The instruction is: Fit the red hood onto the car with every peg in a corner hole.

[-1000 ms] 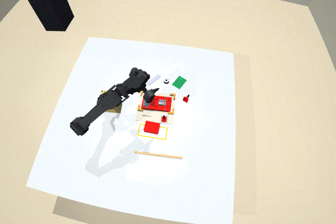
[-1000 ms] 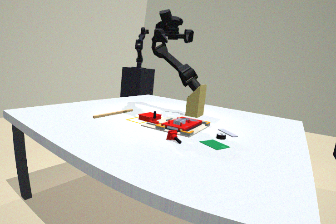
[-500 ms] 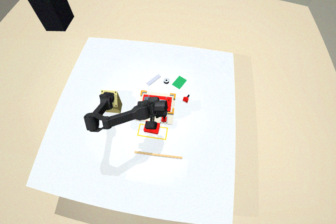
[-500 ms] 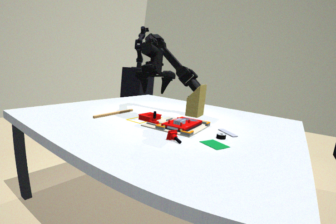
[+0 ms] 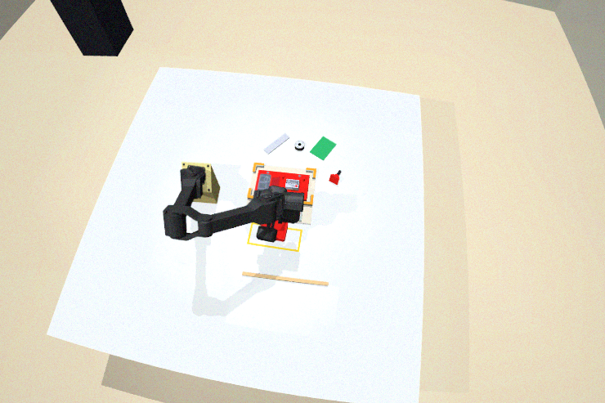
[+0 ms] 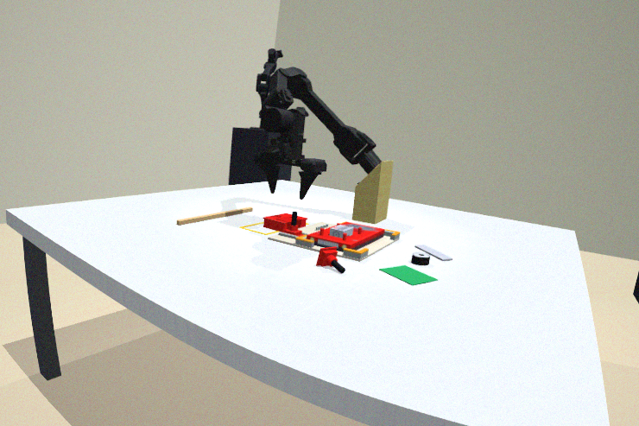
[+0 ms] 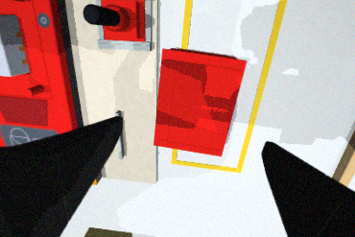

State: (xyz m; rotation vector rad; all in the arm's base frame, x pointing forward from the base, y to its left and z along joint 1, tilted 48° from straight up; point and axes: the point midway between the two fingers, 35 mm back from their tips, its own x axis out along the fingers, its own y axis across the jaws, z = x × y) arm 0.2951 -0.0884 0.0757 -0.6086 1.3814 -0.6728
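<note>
Right now the red hood is 6 cm below my gripper tip. From my gripper tip the other things lie so: grey engine block (4 cm ahead, 18 cm to the left, 6 cm below); jig (1 cm ahead, 17 cm to the left, 7 cm below); wooden stick (6 cm ahead, 17 cm to the right, 7 cm below).
</note>
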